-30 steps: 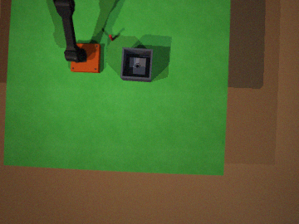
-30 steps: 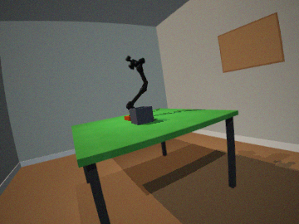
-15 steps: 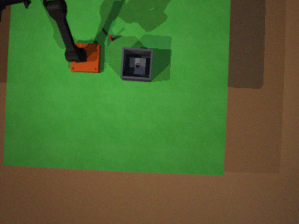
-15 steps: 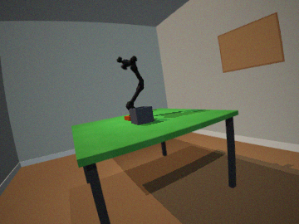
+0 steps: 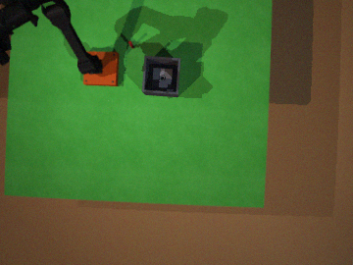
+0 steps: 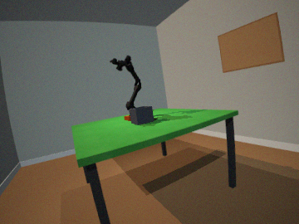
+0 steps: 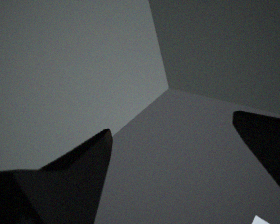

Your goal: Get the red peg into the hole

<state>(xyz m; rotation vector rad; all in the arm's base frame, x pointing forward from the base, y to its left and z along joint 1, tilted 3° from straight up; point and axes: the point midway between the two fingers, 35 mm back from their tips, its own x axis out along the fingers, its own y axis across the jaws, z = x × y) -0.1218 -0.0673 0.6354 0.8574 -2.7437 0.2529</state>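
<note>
Right now my gripper tip is 64 cm above the red peg, 36 cm short of it and 16 cm to the right of it. Round my gripper tip: grey plate (63 cm below, 50 cm ahead, 1 cm to the right).
</note>
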